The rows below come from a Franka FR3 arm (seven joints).
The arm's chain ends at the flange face. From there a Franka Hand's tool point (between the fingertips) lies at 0.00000 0.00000 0.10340 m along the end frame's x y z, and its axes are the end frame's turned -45 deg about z.
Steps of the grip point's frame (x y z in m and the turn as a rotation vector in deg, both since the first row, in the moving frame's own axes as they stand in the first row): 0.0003, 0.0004, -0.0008, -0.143, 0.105, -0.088; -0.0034, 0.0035, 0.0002, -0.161, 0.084, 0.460; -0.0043, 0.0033, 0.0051, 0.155, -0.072, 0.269; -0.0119, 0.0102, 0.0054, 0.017, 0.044, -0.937; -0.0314, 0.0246, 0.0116, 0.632, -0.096, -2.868
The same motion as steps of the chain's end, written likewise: 0.0002, 0.0000, -0.0008, -0.027, 0.175, -0.088; -0.0002, 0.0048, 0.0002, -0.054, 0.173, 0.460; -0.0004, 0.0055, 0.0051, 0.059, -0.161, 0.269; -0.0012, 0.0157, 0.0054, 0.043, 0.019, -0.937; -0.0039, 0.0403, 0.0116, 0.379, -0.515, -2.868
